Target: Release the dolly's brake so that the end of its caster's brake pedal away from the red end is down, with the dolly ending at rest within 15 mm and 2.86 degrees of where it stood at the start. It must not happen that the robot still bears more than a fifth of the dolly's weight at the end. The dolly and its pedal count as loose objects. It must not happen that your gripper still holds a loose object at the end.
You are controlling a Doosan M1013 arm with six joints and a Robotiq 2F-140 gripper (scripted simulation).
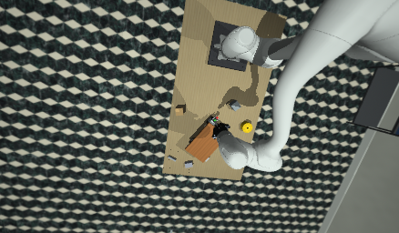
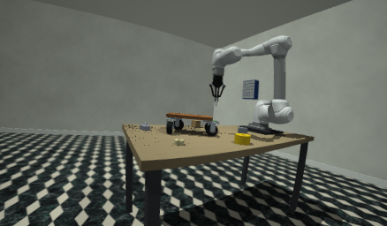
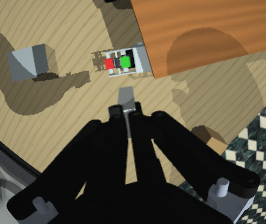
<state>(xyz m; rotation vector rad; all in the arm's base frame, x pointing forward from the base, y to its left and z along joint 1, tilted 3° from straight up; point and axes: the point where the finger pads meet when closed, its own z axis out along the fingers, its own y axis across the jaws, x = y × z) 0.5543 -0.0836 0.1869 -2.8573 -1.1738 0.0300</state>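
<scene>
The brake pedal is 10 mm ahead of my hand, 30 mm to the left of it and 150 mm below it. Round my hand: small wooden block: 30 mm behind, 270 mm to the right, 210 mm below; yellow cylinder: 80 mm ahead, 330 mm to the left, 210 mm below; grey cube: 110 mm behind, 190 mm to the left, 200 mm below.
</scene>
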